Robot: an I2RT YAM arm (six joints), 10 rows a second.
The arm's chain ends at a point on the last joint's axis. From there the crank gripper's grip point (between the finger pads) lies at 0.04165 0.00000 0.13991 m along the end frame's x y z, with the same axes.
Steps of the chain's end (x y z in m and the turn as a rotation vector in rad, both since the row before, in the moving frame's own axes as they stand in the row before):
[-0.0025 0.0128 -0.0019 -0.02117 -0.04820 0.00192]
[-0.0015 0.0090 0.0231 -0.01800 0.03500 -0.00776]
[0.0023 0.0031 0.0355 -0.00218 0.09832 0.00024]
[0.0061 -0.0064 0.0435 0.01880 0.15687 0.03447]
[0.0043 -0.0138 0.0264 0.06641 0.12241 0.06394]
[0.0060 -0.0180 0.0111 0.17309 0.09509 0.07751]
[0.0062 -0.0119 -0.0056 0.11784 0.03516 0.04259]
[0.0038 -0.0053 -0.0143 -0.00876 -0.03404 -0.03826]
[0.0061 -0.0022 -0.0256 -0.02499 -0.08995 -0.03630]
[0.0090 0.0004 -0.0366 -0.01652 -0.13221 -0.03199]
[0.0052 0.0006 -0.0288 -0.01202 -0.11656 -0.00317]
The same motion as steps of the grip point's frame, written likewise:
[-0.0093 0.0159 -0.0001 -0.02117 -0.04820 0.00192]
[0.0034 0.0112 0.0215 -0.01800 0.03500 -0.00776]
[0.0158 0.0034 0.0307 -0.00218 0.09832 0.00024]
[0.0275 -0.0072 0.0353 0.01880 0.15687 0.03447]
[0.0213 -0.0197 0.0201 0.06641 0.12241 0.06394]
[0.0198 -0.0380 0.0047 0.17309 0.09509 0.07751]
[0.0114 -0.0264 -0.0080 0.11784 0.03516 0.04259]
[-0.0010 -0.0056 -0.0130 -0.00876 -0.03404 -0.03826]
[-0.0066 0.0001 -0.0225 -0.02499 -0.08995 -0.03630]
[-0.0098 0.0017 -0.0323 -0.01652 -0.13221 -0.03199]
[-0.0114 0.0022 -0.0249 -0.01202 -0.11656 -0.00317]

